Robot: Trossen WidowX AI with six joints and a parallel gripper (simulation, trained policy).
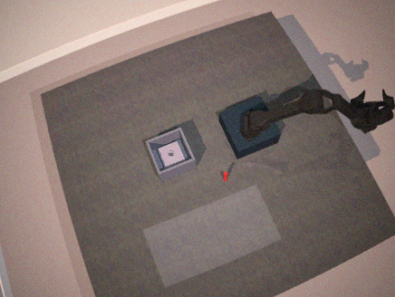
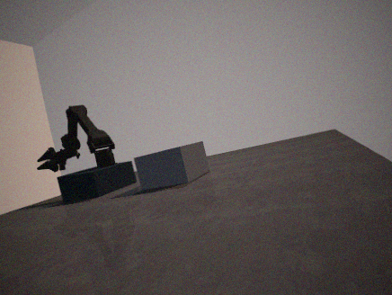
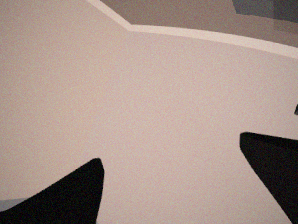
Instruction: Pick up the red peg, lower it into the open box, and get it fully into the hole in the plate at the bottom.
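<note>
The red peg is 74 cm ahead of my gripper tip, 5 cm to the right of it and 14 cm below it. Round my gripper tip: grey box 89 cm ahead, 24 cm to the right, 16 cm below.
</note>
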